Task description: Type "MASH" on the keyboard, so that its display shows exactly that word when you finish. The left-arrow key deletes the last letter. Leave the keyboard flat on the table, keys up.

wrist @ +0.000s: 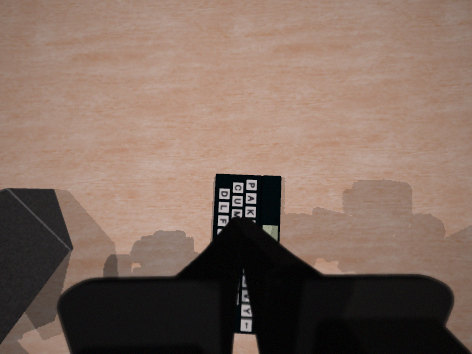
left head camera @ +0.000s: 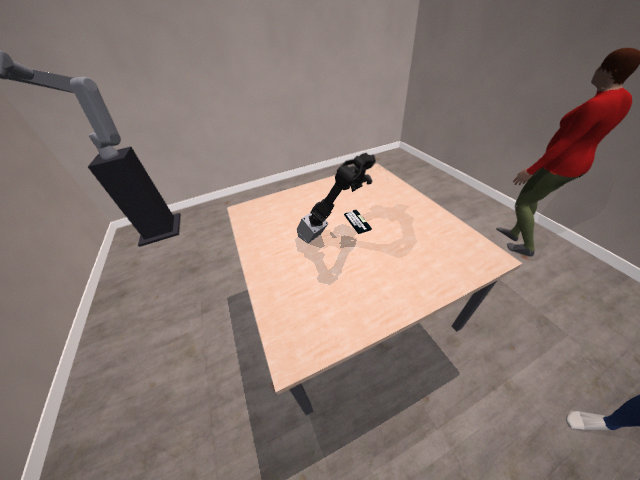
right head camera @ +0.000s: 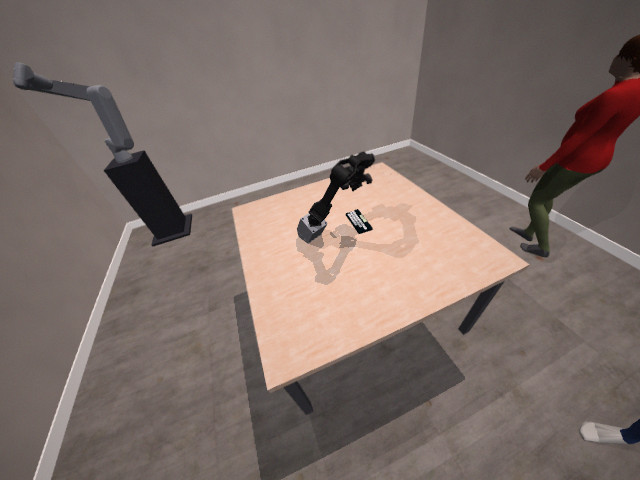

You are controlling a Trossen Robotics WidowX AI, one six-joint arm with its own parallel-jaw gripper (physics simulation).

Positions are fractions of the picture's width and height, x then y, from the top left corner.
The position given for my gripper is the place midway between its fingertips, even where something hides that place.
I see my gripper (wrist: 0.51, 0.63) and a black keyboard (wrist: 0.49, 0.54).
